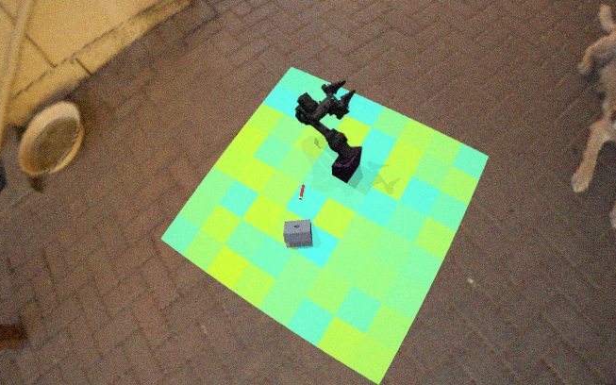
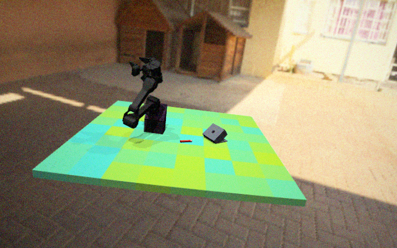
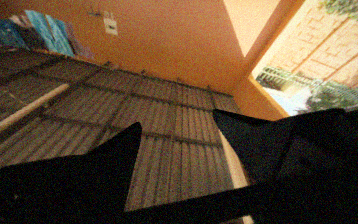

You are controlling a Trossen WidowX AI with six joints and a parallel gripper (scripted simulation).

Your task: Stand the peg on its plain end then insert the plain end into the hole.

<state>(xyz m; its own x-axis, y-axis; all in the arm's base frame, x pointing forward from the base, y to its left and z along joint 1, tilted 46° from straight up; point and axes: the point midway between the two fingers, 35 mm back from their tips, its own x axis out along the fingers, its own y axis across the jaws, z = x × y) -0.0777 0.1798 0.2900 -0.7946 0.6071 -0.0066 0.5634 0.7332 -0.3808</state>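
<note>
My gripper tip is now 39 cm short of the red peg, 7 cm to the left of it and 48 cm above it. From my gripper tip the other things lie so: grey sloped panel (57 cm ahead, 2 cm to the left, 44 cm below).
</note>
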